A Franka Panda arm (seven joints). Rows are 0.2 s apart.
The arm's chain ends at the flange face. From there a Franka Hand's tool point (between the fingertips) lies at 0.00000 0.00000 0.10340 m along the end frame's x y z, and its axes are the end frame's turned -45 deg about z.
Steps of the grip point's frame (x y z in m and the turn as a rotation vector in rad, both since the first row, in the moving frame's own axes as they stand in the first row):
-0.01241 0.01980 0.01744 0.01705 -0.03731 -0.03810
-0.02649 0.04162 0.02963 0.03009 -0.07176 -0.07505
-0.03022 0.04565 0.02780 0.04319 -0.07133 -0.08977
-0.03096 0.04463 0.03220 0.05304 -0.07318 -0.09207
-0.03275 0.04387 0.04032 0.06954 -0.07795 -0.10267
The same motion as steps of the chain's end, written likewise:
0.00917 0.02122 0.01753 -0.01433 -0.03844 -0.03810
0.01802 0.04484 0.02994 -0.02947 -0.07202 -0.07505
0.01917 0.05122 0.02816 -0.01990 -0.08098 -0.08977
0.01880 0.05156 0.03262 -0.01424 -0.08925 -0.09207
0.01858 0.05301 0.04088 -0.00595 -0.10429 -0.10267

